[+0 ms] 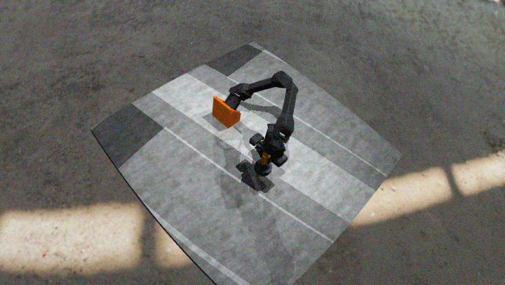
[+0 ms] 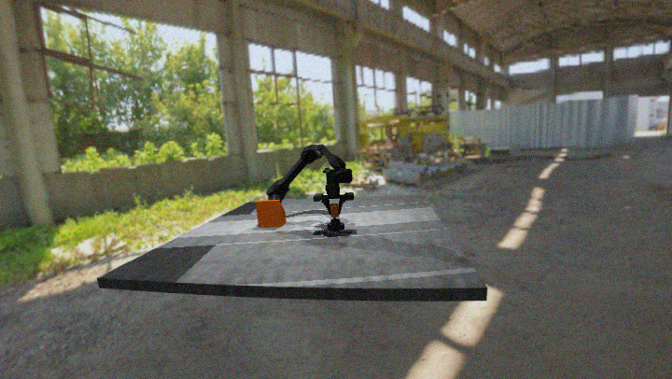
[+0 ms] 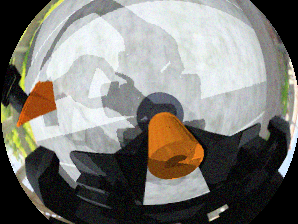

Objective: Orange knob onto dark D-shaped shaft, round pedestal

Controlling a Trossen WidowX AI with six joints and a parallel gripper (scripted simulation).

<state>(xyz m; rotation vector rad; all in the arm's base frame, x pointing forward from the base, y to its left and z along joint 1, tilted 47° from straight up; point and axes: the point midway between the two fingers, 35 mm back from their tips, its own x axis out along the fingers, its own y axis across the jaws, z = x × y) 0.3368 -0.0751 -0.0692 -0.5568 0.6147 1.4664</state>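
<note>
Now: gripper tip 2 cm below the orange knob. Also, from my gripper tip: dark round pedestal 4 cm below.
</note>
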